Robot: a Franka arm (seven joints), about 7 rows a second.
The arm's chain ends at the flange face. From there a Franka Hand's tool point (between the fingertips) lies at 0.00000 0.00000 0.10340 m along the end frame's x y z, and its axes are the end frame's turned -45 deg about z.
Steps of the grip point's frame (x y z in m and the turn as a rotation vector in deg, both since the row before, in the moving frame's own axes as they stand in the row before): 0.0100 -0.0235 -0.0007 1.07 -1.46 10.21; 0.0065 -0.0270 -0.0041 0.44 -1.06 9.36; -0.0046 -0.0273 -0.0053 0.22 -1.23 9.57; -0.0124 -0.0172 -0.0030 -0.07 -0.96 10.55; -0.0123 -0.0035 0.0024 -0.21 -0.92 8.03
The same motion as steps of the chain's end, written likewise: -0.0063 -0.0239 -0.0006 -0.28 -1.79 10.21; -0.0125 -0.0243 -0.0041 -0.44 -1.06 9.36; -0.0206 -0.0172 -0.0053 -0.71 -1.03 9.57; -0.0197 -0.0046 -0.0030 -0.73 -0.63 10.55; -0.0102 0.0048 0.0024 -0.80 -0.50 8.03
